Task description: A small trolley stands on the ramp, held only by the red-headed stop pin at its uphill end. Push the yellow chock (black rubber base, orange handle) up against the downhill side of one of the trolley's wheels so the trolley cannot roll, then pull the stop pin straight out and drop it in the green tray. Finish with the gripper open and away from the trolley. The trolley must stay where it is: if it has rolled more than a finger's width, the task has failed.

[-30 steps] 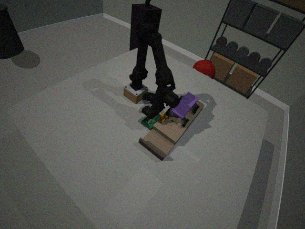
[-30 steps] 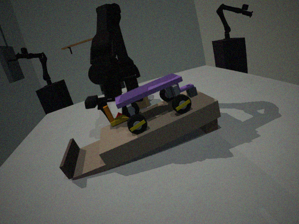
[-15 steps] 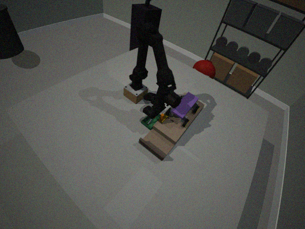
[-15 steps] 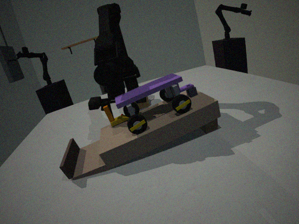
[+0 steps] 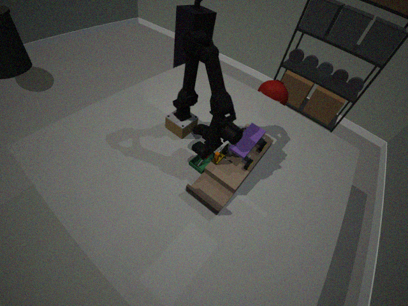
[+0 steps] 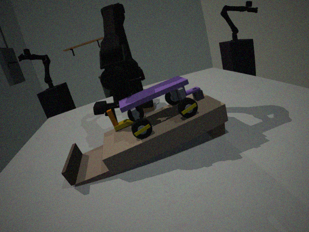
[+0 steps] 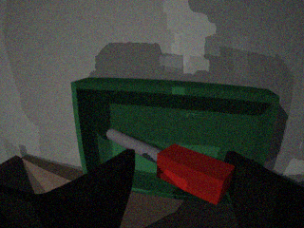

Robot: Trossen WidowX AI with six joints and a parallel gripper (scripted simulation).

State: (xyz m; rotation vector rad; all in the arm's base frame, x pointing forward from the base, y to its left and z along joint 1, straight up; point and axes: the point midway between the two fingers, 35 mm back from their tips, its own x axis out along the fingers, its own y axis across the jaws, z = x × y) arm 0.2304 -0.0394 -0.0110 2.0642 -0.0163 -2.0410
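The red-headed stop pin is 1 cm to the right of my gripper tip. Also, from my gripper tip: green tray: 4 cm below, 1 cm to the right; brown ramp: 12 cm to the left, 10 cm ahead, 2 cm above; yellow chock: 6 cm ahead, 6 cm above, 1 cm to the left.
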